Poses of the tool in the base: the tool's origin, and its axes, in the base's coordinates. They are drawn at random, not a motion.
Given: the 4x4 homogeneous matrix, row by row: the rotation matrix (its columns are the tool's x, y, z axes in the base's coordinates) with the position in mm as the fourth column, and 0 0 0 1 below. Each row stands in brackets.
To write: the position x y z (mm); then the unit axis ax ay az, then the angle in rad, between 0 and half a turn. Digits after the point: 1 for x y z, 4 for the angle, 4 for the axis. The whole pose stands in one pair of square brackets.
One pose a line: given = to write
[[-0.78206 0.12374 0.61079 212.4], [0.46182 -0.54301 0.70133 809.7], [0.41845 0.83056 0.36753 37.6], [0 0 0 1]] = [212.4 809.7 37.6 0.3153 0.4693 0.8248 2.9352]
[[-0.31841 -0.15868 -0.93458 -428.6], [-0.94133 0.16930 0.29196 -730.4], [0.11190 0.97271 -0.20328 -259.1], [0 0 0 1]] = [-428.6 -730.4 -259.1 0.4620 -0.7102 -0.5312 2.3134]
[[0.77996 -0.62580 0.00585 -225.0], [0.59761 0.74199 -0.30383 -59.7], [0.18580 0.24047 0.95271 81.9], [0 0 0 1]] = [-225.0 -59.7 81.9 0.4029 -0.1332 0.9055 0.7417]
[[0.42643 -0.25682 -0.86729 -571.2], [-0.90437 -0.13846 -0.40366 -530.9], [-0.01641 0.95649 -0.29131 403.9], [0 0 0 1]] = [-571.2 -530.9 403.9 0.7862 -0.4918 -0.3743 2.0963]
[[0.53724 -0.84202 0.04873 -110.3], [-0.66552 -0.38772 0.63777 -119.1], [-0.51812 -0.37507 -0.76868 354.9], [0 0 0 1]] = [-110.3 -119.1 354.9 -0.8627 0.4828 0.1503 2.5142]
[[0.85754 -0.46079 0.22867 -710.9], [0.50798 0.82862 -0.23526 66.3], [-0.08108 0.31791 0.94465 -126.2], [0 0 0 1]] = [-710.9 66.3 -126.2 0.4778 0.2675 0.8367 0.6174]
